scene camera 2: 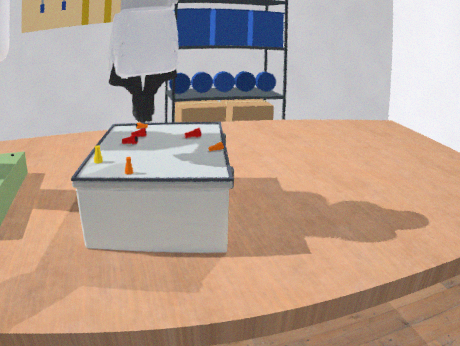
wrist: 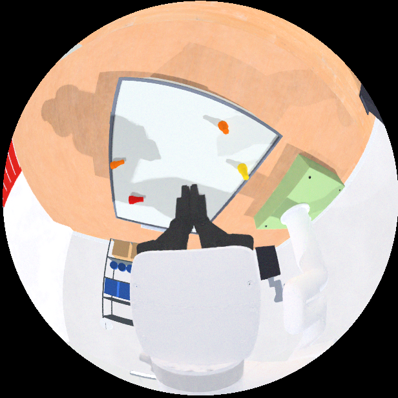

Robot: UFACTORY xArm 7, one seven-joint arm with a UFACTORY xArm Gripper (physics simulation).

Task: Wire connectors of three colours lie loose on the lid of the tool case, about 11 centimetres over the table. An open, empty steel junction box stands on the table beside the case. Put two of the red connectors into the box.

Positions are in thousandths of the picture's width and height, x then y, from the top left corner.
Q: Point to a pale grey tool case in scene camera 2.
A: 384,579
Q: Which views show my gripper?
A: Scene camera 2 and the wrist view: all of them.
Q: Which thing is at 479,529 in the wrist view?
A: My gripper.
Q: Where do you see a pale grey tool case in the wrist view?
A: At 418,333
